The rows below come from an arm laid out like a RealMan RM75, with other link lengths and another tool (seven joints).
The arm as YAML. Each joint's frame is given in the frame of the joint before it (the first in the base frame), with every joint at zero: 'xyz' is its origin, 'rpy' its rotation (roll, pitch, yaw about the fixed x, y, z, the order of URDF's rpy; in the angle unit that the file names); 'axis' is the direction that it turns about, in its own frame. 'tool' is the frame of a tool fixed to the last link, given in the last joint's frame.
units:
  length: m
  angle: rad
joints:
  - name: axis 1
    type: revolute
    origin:
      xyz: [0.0, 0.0, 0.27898]
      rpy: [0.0, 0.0, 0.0]
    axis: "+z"
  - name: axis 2
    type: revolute
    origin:
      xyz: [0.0, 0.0, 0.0]
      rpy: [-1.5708, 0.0, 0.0]
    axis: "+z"
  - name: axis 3
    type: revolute
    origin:
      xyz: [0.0, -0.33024, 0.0]
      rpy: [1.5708, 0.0, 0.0]
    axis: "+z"
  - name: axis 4
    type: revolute
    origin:
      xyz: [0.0, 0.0, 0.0]
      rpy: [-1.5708, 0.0, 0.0]
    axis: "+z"
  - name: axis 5
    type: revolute
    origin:
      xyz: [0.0, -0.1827, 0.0]
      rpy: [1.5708, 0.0, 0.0]
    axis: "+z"
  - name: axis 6
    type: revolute
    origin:
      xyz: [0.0, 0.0, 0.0]
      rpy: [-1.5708, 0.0, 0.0]
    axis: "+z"
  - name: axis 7
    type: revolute
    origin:
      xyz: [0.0, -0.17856, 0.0]
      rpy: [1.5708, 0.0, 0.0]
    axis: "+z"
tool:
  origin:
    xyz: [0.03, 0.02, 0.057]
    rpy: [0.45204, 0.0, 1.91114]
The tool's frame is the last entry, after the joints.
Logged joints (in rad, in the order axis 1, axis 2, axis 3, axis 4, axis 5, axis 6, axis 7), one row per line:
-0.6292, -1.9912, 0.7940, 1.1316, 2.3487, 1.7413, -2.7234
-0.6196, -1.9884, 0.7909, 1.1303, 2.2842, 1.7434, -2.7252
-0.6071, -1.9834, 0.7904, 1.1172, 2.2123, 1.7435, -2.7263
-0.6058, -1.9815, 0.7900, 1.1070, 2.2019, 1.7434, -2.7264
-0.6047, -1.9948, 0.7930, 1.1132, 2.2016, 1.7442, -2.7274
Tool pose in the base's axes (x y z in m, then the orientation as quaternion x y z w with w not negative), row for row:
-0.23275, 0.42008, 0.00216, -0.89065, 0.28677, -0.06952, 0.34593
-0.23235, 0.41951, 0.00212, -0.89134, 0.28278, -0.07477, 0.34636
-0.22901, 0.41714, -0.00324, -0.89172, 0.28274, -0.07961, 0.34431
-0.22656, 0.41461, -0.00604, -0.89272, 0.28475, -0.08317, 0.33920
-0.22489, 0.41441, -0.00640, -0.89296, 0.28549, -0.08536, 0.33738
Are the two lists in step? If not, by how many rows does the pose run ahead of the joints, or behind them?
The pose runs 2 rows ahead of the joints: the pose in row i belongs to the joints in row i + 2.
